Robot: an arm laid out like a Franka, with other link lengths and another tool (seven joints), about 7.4 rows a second.
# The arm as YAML. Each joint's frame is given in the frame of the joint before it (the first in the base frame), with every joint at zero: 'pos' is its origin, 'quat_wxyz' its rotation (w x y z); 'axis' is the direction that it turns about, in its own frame. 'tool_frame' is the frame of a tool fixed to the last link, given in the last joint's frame.
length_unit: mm
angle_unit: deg
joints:
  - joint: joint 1
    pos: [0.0, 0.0, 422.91]
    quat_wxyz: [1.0, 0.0, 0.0, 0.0]
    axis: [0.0, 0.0, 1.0]
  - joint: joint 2
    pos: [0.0, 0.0, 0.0]
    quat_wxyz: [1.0, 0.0, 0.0, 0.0]
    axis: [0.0, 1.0, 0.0]
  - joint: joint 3
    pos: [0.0, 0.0, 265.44]
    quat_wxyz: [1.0, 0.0, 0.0, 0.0]
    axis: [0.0, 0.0, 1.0]
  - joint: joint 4
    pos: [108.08, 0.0, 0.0]
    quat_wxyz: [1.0, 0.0, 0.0, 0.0]
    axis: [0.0, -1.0, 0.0]
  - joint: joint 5
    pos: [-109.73, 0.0, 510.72]
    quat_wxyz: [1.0, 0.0, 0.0, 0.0]
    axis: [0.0, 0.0, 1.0]
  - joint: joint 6
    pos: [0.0, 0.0, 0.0]
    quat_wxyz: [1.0, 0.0, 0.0, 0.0]
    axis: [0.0, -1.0, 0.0]
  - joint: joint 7
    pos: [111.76, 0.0, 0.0]
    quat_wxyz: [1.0, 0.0, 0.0, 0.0]
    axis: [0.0, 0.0, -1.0]
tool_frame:
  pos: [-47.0, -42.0, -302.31]
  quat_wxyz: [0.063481, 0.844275, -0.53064, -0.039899]
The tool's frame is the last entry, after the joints.
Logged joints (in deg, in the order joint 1, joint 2, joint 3, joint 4, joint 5, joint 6, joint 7), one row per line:
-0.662, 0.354, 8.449, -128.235, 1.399, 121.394, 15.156
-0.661, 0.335, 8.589, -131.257, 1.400, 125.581, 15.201
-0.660, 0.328, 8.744, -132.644, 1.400, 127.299, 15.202
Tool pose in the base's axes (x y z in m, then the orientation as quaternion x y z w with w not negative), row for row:
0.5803, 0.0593, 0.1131, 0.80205, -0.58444, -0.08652, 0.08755
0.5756, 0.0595, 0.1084, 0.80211, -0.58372, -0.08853, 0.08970
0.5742, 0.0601, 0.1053, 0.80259, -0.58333, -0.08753, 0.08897
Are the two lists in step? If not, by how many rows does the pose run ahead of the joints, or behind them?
The pose runs 2 rows ahead of the joints: the pose in row i belongs to the joints in row i + 2.
